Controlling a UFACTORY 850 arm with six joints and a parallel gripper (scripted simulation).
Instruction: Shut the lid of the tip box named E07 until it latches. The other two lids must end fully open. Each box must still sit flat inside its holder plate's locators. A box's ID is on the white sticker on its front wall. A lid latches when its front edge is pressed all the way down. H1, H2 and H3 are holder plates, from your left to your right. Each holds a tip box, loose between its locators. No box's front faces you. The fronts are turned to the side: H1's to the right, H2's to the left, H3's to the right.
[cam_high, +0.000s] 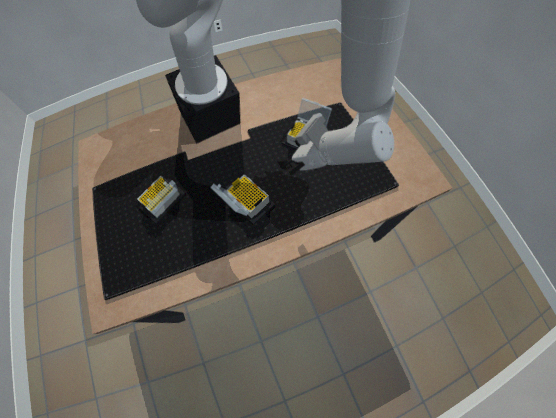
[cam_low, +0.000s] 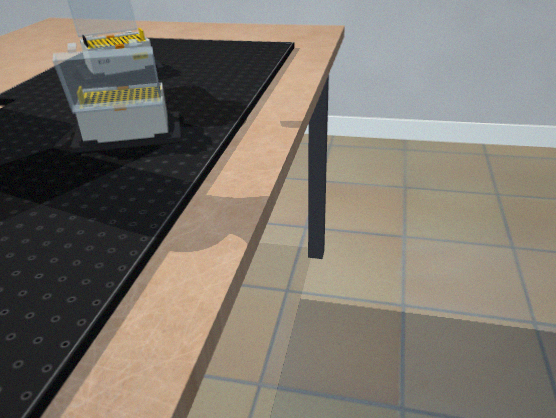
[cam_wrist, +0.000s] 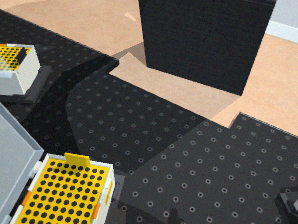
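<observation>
Now: the black perforated plate 2 cm ahead of my hand, 15 cm to the right of it and 15 cm below it. From my hand the other things lie so: white tip box 20 cm behind, 12 cm to the left, 14 cm below; clear lid 24 cm behind, 15 cm to the left, 10 cm below.
</observation>
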